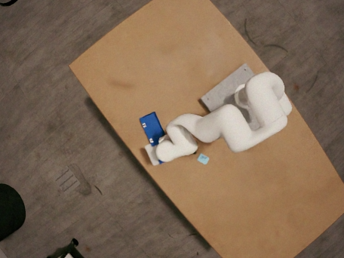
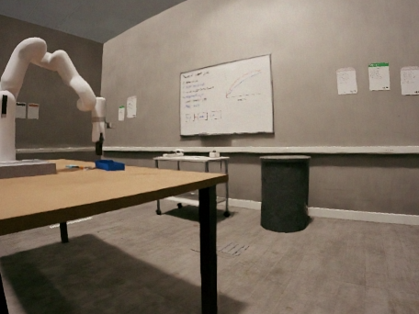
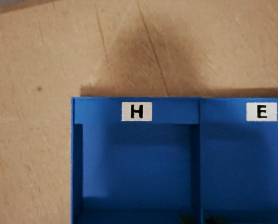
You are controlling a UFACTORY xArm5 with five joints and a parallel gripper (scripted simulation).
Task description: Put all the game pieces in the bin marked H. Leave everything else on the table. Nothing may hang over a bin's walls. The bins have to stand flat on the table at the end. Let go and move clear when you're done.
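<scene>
My gripper is now 120 mm to the right of the tiny black piece, 80 mm above it and 70 mm past it. From my hand the other things lie so: orange piece 80 mm below, 80 mm behind, 40 mm to the left; grey piece 80 mm below, 50 mm behind; blue bin 70 mm below, 60 mm to the right, 20 mm ahead.
</scene>
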